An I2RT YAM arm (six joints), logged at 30 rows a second.
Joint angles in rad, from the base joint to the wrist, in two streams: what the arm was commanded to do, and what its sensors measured. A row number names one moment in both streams.
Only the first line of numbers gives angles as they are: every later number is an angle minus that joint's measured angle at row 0.
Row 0, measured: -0.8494 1.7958 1.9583 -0.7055 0.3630 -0.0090
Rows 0 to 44, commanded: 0.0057 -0.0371 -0.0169 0.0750 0.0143 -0.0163; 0.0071 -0.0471 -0.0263 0.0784 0.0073 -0.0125; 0.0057 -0.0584 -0.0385 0.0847 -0.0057 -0.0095; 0.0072 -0.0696 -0.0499 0.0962 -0.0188 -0.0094; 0.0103 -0.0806 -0.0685 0.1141 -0.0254 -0.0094; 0.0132 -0.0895 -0.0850 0.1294 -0.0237 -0.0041; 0.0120 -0.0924 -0.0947 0.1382 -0.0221 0.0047; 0.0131 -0.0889 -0.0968 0.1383 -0.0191 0.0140; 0.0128 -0.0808 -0.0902 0.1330 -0.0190 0.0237; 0.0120 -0.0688 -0.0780 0.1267 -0.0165 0.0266; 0.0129 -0.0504 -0.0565 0.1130 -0.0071 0.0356; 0.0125 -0.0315 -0.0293 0.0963 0.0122 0.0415; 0.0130 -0.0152 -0.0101 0.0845 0.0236 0.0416; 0.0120 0.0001 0.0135 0.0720 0.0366 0.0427; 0.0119 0.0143 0.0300 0.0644 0.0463 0.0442; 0.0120 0.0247 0.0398 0.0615 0.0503 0.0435; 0.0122 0.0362 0.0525 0.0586 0.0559 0.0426; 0.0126 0.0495 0.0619 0.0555 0.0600 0.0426; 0.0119 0.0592 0.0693 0.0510 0.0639 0.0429; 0.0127 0.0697 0.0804 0.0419 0.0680 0.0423; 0.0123 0.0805 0.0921 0.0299 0.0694 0.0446; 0.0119 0.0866 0.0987 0.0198 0.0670 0.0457; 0.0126 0.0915 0.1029 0.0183 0.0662 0.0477; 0.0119 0.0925 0.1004 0.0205 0.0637 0.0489; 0.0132 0.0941 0.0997 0.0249 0.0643 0.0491; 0.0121 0.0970 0.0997 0.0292 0.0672 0.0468; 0.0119 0.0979 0.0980 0.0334 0.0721 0.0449; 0.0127 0.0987 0.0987 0.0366 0.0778 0.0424; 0.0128 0.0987 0.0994 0.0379 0.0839 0.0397; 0.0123 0.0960 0.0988 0.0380 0.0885 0.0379; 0.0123 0.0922 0.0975 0.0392 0.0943 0.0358; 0.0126 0.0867 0.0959 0.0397 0.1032 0.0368; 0.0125 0.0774 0.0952 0.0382 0.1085 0.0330; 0.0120 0.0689 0.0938 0.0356 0.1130 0.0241; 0.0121 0.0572 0.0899 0.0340 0.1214 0.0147; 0.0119 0.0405 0.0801 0.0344 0.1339 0.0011; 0.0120 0.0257 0.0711 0.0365 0.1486 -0.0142; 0.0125 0.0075 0.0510 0.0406 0.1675 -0.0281; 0.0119 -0.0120 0.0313 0.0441 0.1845 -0.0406; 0.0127 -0.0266 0.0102 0.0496 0.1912 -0.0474; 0.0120 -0.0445 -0.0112 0.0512 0.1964 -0.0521; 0.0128 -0.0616 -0.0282 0.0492 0.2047 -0.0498; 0.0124 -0.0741 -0.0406 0.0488 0.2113 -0.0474; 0.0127 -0.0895 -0.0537 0.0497 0.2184 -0.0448; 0.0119 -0.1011 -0.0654 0.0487 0.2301 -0.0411
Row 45, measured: 0.0088 -0.0507 -0.0404 0.0415 0.1766 -0.0389
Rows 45 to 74, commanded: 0.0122 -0.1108 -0.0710 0.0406 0.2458 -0.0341; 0.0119 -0.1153 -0.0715 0.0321 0.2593 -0.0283; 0.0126 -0.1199 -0.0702 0.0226 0.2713 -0.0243; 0.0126 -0.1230 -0.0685 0.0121 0.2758 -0.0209; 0.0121 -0.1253 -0.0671 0.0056 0.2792 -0.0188; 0.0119 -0.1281 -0.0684 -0.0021 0.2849 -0.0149; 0.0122 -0.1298 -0.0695 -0.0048 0.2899 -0.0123; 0.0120 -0.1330 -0.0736 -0.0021 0.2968 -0.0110; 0.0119 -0.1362 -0.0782 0.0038 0.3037 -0.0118; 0.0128 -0.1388 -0.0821 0.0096 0.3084 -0.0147; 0.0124 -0.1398 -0.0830 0.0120 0.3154 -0.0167; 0.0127 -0.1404 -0.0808 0.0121 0.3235 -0.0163; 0.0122 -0.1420 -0.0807 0.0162 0.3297 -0.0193; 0.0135 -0.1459 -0.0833 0.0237 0.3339 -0.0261; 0.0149 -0.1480 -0.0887 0.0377 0.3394 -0.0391; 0.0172 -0.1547 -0.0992 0.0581 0.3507 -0.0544; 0.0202 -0.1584 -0.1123 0.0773 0.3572 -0.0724; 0.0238 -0.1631 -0.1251 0.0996 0.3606 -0.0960; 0.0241 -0.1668 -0.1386 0.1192 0.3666 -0.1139; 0.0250 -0.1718 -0.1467 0.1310 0.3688 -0.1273; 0.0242 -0.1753 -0.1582 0.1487 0.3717 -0.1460; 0.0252 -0.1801 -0.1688 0.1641 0.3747 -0.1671; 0.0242 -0.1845 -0.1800 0.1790 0.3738 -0.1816; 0.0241 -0.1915 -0.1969 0.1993 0.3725 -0.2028; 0.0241 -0.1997 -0.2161 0.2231 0.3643 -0.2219; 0.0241 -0.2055 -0.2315 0.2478 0.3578 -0.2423; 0.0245 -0.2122 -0.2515 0.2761 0.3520 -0.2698; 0.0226 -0.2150 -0.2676 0.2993 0.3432 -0.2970; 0.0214 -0.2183 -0.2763 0.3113 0.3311 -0.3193; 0.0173 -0.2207 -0.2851 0.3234 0.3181 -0.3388
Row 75, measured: 0.0199 -0.1919 -0.2663 0.2296 0.3395 -0.2498
